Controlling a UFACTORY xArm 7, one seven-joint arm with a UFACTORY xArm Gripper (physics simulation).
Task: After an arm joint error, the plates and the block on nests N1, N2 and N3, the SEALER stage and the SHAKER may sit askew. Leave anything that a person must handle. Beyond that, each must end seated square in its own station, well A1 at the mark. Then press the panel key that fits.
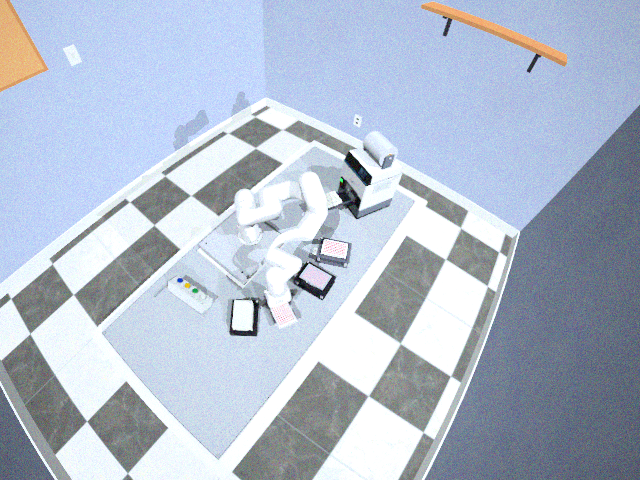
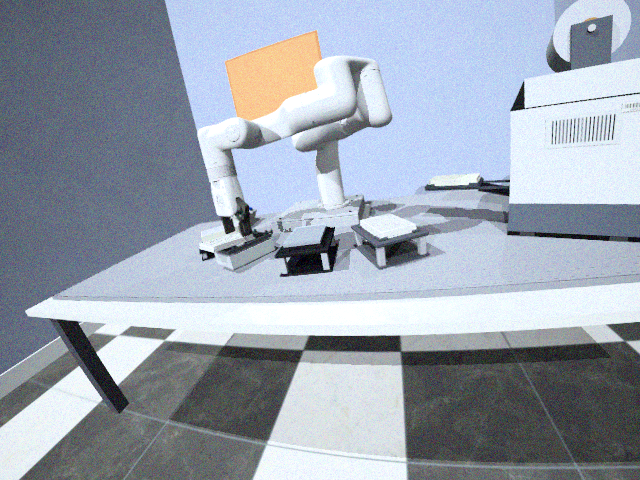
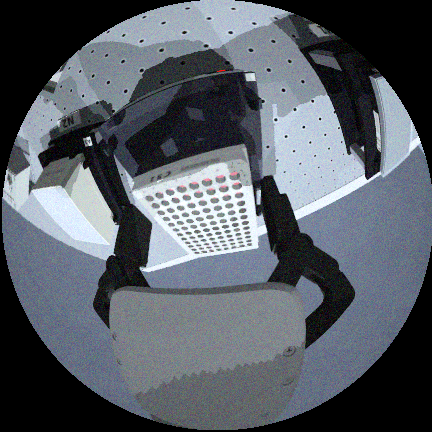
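A white well plate with pink wells lies askew on a black nest; a label reading N2 shows to the nest's left. The plate's near end overhangs the perforated board's edge. My gripper is open, with one finger on each long side of the plate and not gripping it. A white block sits on the nest to the left. Two more plates sit on a black nest and on the shaker. Another plate lies on the sealer stage.
The sealer stands at the back of the table. A white key panel with blue, yellow and green keys lies left of the nests. The table's front edge is near the plate.
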